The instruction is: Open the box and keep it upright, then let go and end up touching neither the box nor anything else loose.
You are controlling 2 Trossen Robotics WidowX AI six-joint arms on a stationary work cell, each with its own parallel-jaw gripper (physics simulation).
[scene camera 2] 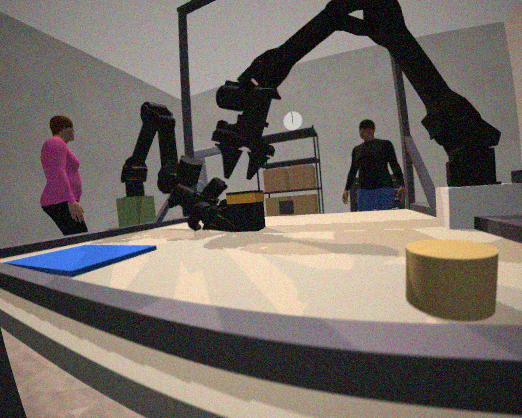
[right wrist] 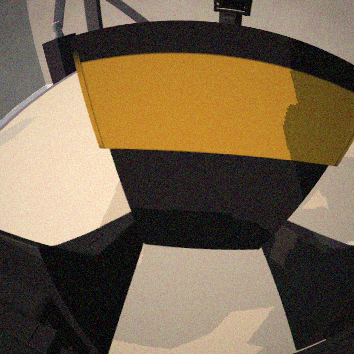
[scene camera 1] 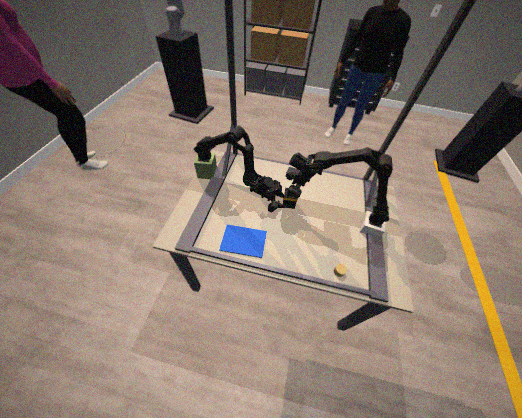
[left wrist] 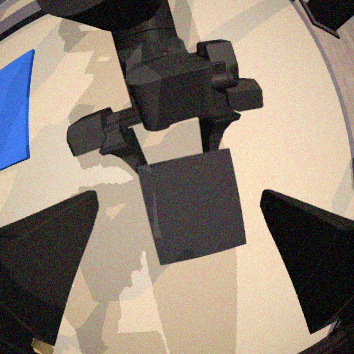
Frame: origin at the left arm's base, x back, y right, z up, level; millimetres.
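Seen in the pictures: left gripper, fingertip midpoint: (scene camera 2: 238,179) (left wrist: 181,198); right gripper, fingertip midpoint: (scene camera 2: 241,227) (right wrist: 203,217) (scene camera 1: 285,202); left arm's base, link origin: (scene camera 2: 472,185) (scene camera 1: 375,221); right arm's base, link origin: (scene camera 1: 204,157).
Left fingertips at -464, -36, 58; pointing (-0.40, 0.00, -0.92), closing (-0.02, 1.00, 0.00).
Note:
Pixels of each thing's top centre, then the offset from my left fingertips to it, as dx, dy, dz. "spot": a spot on its surface instead. Level surfaces: height alone.
- flat blue square, surface spot: (left wrist: 14,115) spot: -107, -256, -118
- yellow cylinder, top centre: (scene camera 2: 448,247) (scene camera 1: 341,268) +352, -279, -91
- table, surface height: dz -126
A dark box (scene camera 1: 290,202) (scene camera 2: 247,215) (left wrist: 200,210) (right wrist: 210,107) with an orange-yellow band stands upright on the table. Its dark lid lies flat and closed on top. My right gripper (scene camera 2: 225,220) (left wrist: 181,180) (right wrist: 203,217) is low at the box, with one finger on each side of its lower part at the near end in the right wrist view; it is shut on the box. My left gripper (scene camera 2: 239,178) (left wrist: 181,198) is wide open and empty, pointing down above the lid with a gap. In scene camera 1, the arms partly hide the box.
A flat blue square (scene camera 1: 243,241) (scene camera 2: 82,258) (left wrist: 14,115) lies at the table's front left in scene camera 1. A yellow cylinder (scene camera 1: 340,270) (scene camera 2: 451,280) stands at the front right. The table (scene camera 1: 300,250) has a raised dark frame around its edges.

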